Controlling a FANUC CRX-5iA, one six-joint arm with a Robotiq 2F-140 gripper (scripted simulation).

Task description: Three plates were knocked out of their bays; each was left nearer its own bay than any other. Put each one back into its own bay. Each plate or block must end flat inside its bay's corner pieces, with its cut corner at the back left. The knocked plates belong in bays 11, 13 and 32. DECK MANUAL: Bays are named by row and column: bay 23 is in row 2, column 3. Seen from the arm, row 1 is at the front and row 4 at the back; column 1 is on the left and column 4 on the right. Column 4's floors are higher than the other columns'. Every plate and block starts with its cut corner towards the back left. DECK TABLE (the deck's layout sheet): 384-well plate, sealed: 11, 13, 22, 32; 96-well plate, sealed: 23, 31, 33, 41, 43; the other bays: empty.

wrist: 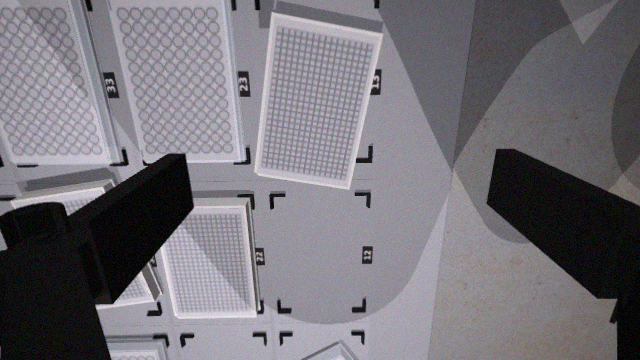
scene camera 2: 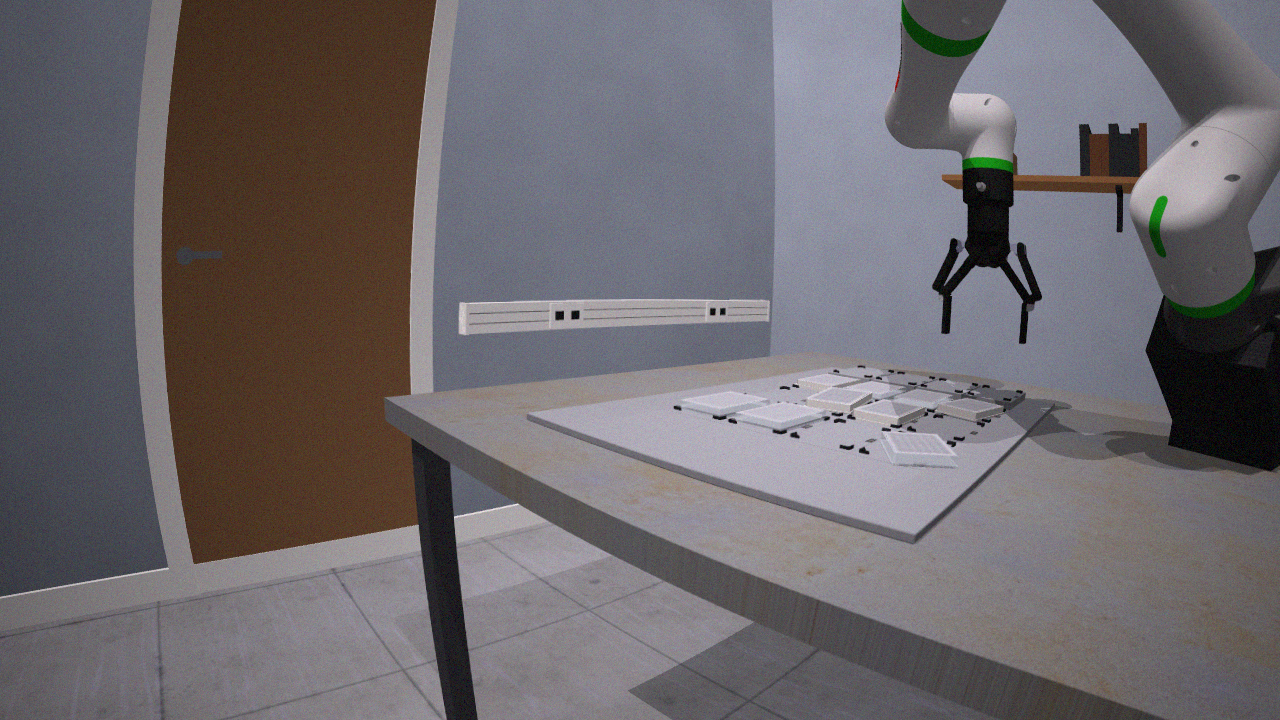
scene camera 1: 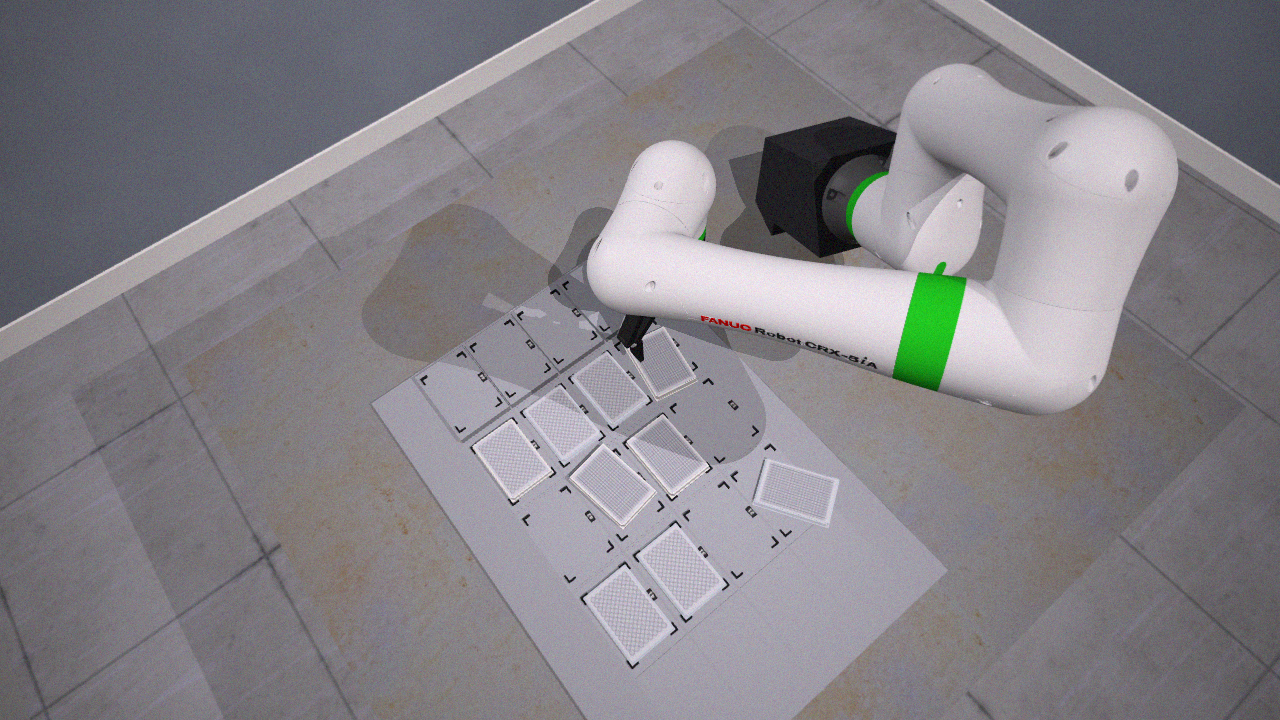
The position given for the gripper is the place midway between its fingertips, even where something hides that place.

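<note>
The gripper (scene camera 2: 983, 338) appears in the wrist view too (wrist: 340, 179), and the scene also has a bay 12 (wrist: 316, 234).
</note>
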